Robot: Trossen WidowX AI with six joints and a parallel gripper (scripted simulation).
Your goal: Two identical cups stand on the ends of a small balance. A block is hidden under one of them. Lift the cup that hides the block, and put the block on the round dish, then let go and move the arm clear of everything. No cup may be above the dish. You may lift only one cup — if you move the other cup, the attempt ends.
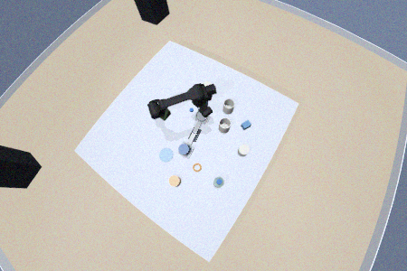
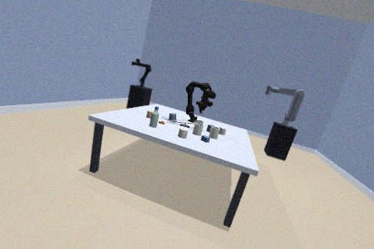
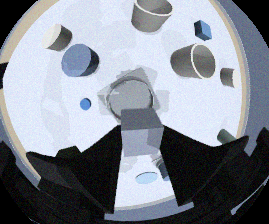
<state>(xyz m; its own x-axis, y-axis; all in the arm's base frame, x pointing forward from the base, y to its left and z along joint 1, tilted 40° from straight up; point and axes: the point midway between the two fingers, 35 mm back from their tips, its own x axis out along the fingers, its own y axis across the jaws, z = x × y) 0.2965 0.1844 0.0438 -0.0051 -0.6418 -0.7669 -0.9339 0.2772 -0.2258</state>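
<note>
Now: gripper tip 7 cm past the pale blue round dish, 36 cm to the left of it and 17 cm above it. Round my gripper tip: blue cup 7 cm behind, 14 cm to the left, 13 cm below; then orange cylinder 10 cm ahead, 46 cm to the right, 13 cm below; then blue block 29 cm ahead, 13 cm to the left, 15 cm below.
</note>
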